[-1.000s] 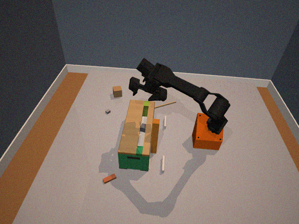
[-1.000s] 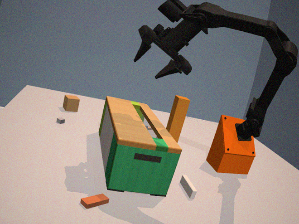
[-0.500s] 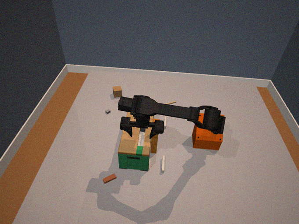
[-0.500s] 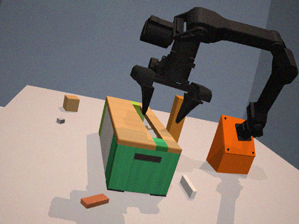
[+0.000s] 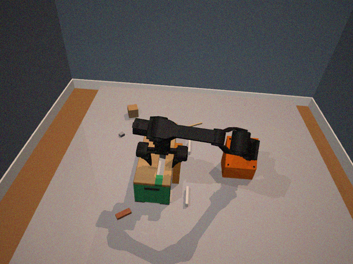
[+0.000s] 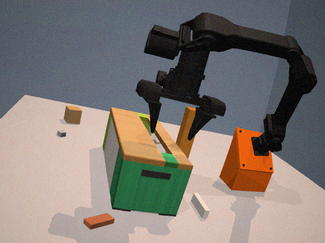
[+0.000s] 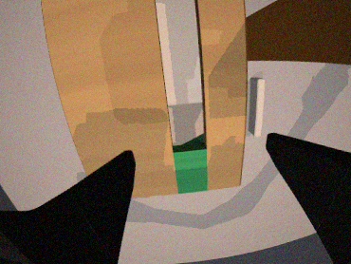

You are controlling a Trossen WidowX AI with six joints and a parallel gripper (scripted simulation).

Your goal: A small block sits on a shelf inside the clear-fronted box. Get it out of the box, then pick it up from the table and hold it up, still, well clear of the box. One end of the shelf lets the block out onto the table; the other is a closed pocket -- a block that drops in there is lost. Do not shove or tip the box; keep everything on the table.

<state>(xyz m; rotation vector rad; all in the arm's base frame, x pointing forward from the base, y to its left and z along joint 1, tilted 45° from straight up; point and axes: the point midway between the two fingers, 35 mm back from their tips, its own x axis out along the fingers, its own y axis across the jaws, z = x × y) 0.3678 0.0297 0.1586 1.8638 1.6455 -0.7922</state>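
Now: the grey block 1 cm behind my gripper tip, 14 cm to the right of it and 8 cm below it. From my gripper tip the other things lie so: orange-red brick 15 cm ahead, 12 cm to the left, 16 cm below; long orange bar 6 cm behind, 6 cm to the right, 5 cm below; box 2 cm behind, 12 cm to the right, 10 cm below.
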